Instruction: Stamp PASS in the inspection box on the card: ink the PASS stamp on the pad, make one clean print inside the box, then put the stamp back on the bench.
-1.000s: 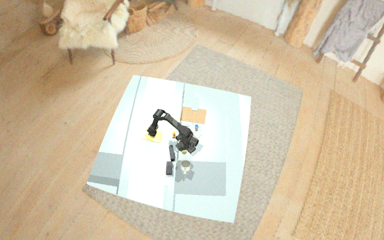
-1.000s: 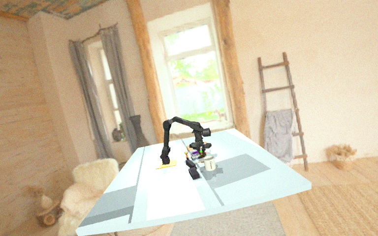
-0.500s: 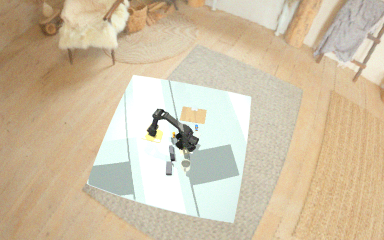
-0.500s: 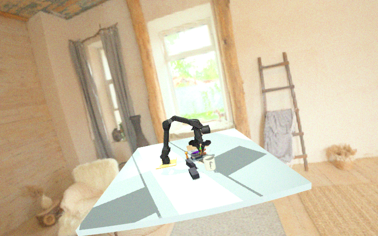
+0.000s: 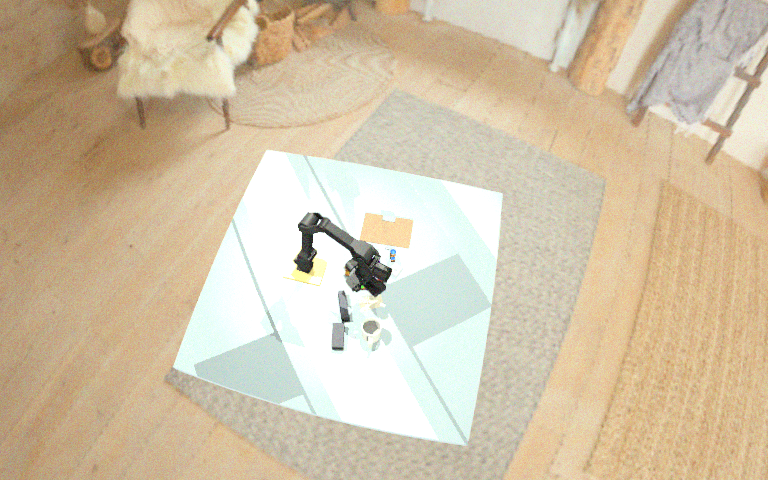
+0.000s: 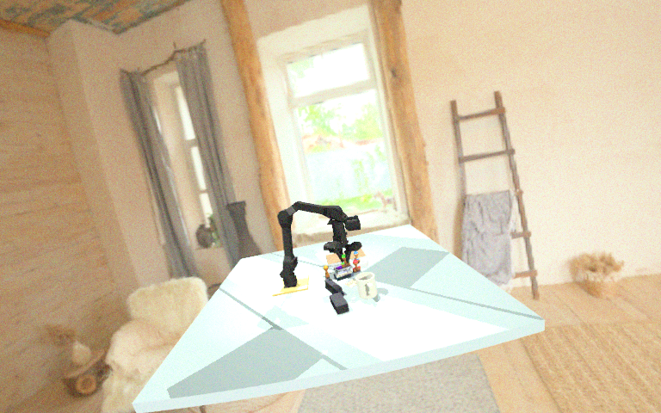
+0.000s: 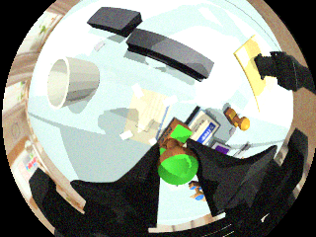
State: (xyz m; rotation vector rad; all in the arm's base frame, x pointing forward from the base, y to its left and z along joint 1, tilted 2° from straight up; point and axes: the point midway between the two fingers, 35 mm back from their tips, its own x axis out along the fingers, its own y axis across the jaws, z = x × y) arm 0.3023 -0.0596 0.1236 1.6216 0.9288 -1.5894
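Right now my gripper tip is 11 cm past the orange-knobbed stamp, 9 cm to the right of it and 8 cm above it. From my gripper tip the other things lie so: green-knobbed stamp right at my gripper tip; cream card 10 cm below, 3 cm ahead, 2 cm to the right; red-knobbed stamp 9 cm to the left, 8 cm below, 5 cm ahead.
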